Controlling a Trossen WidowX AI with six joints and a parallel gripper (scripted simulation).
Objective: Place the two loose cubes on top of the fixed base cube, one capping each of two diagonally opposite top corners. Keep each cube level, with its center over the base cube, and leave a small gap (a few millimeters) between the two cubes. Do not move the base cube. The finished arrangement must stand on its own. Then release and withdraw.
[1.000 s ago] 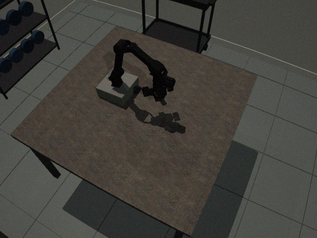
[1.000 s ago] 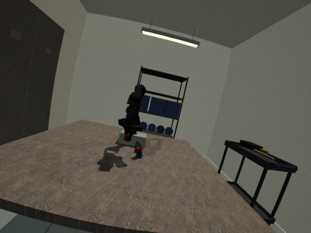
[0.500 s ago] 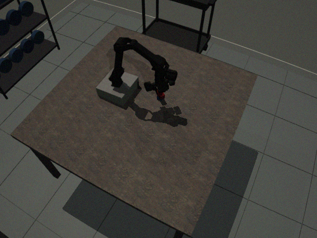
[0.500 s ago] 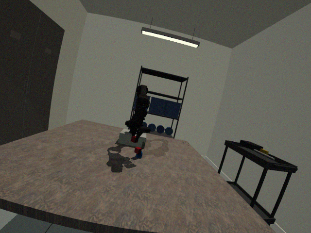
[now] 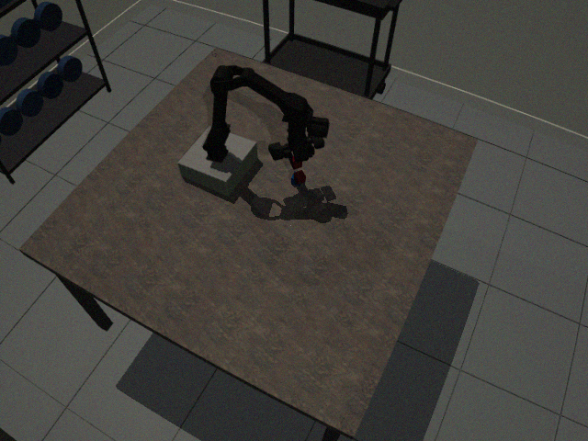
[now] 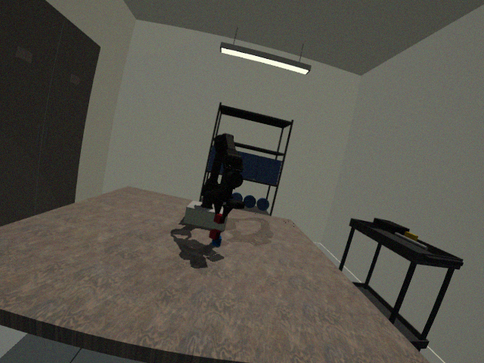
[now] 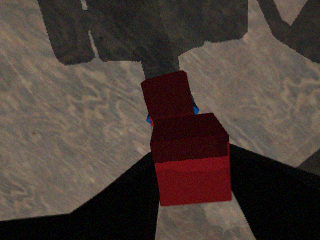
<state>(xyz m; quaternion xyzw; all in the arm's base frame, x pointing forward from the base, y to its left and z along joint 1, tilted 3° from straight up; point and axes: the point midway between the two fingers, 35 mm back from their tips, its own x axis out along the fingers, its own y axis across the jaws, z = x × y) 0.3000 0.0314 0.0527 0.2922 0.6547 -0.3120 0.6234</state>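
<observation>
Now: gripper tip 100 mm above the blue cube and 10 mm to the right of it.
</observation>
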